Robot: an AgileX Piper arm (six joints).
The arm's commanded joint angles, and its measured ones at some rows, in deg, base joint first. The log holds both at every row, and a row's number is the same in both.
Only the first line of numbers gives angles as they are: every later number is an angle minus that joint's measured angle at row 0.
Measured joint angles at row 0:
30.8 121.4 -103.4 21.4 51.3 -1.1
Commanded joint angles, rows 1 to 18:
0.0 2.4 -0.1 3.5 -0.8 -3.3
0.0 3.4 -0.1 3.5 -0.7 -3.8
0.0 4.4 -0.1 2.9 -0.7 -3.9
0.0 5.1 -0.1 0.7 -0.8 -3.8
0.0 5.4 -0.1 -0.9 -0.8 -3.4
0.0 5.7 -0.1 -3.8 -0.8 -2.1
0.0 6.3 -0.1 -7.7 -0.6 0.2
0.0 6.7 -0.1 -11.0 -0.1 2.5
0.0 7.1 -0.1 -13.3 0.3 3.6
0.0 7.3 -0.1 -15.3 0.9 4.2
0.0 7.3 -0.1 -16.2 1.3 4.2
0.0 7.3 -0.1 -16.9 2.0 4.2
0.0 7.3 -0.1 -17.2 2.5 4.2
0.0 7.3 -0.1 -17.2 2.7 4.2
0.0 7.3 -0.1 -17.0 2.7 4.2
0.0 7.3 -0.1 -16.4 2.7 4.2
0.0 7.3 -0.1 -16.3 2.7 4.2
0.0 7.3 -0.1 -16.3 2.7 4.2
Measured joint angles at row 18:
-0.1 7.1 0.0 -16.5 2.4 3.7
